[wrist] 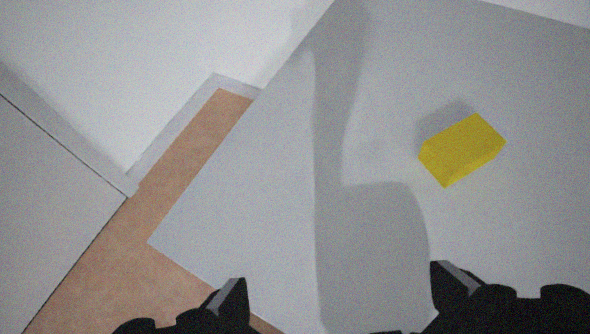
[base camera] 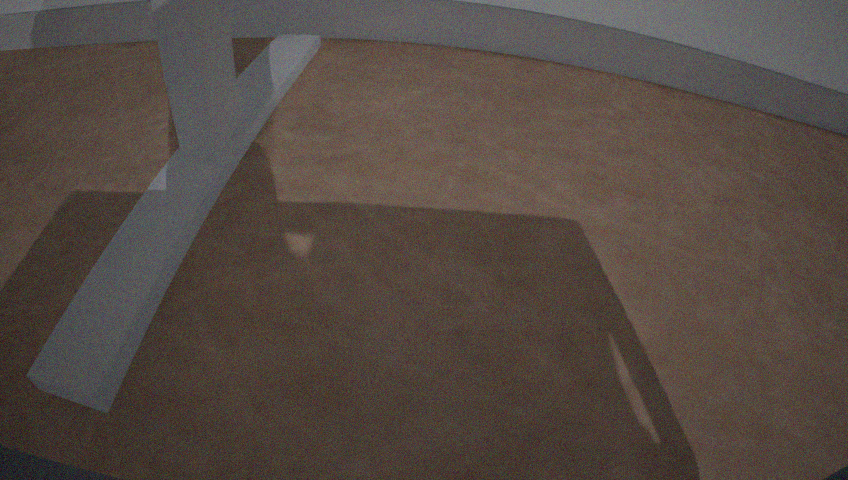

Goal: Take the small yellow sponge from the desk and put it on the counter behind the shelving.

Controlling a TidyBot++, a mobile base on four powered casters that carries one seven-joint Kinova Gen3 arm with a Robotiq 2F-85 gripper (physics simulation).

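Frame: origin at the arm's base, x up, y left, z back, level; centimetres.
Seen in the pictures: gripper, between the fingertips: (wrist: 338, 290).
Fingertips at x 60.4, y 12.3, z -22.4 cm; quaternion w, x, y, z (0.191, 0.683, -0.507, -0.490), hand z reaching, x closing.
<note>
A point is followed by its place in that frame.
The small yellow sponge (wrist: 462, 149) {y 4.7, x 36.9, z -50.2 cm} lies on the grey desk top (wrist: 240, 190) {y 33.1, x 32.3, z -34.2 cm} in the right half of the wrist view, with its shadow beside it. My gripper (wrist: 338, 290) {y 12.3, x 60.4, z -22.4 cm} is open, its two black fingertips wide apart at the bottom of the wrist view with nothing between them. It hangs above the desk, and the sponge is apart from it, beyond the right fingertip in the picture. The sponge and the gripper do not show in the base view. I cannot make out the counter or the shelving in either view.
In the base view a grey desk leg with a slanted foot (base camera: 142, 237) stands on the brown floor (base camera: 476, 130) {y -6.8, x -39.7, z -66.1 cm} at the left, and a grey baseboard (base camera: 476, 29) {y -8.3, x -35.6, z -95.1 cm} runs along the wall. In the wrist view a pale panel (wrist: 45, 200) {y 114.9, x -8.1, z -17.4 cm} stands left of a strip of floor.
</note>
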